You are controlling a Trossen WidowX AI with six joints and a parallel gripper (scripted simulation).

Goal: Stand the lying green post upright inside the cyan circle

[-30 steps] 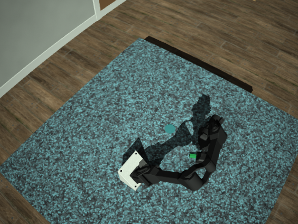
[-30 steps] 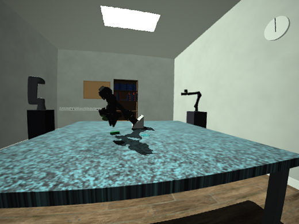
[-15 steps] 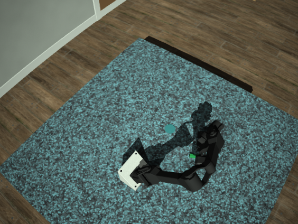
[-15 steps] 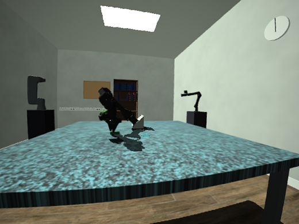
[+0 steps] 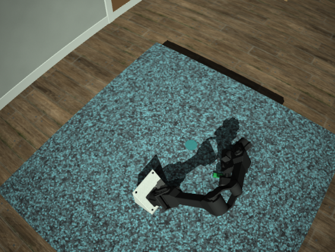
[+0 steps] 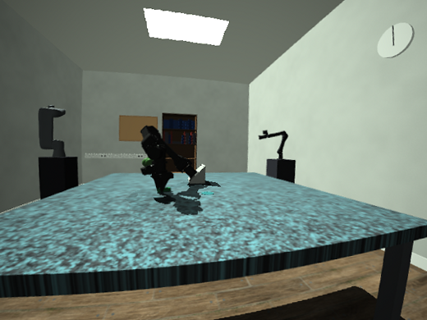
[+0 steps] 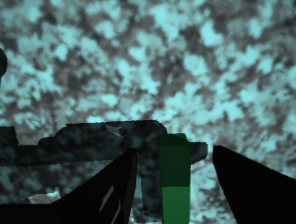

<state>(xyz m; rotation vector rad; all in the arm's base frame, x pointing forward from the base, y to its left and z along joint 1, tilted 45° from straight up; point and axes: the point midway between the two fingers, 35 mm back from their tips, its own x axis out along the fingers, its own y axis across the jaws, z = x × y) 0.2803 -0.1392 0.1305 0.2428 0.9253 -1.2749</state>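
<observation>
Now: hand 23 cm to the right of the cyan circle, 5 cm short of it and 4 cm above it. Round my hand: green post (3 cm below, 2 cm to the left, 1 cm behind).
</observation>
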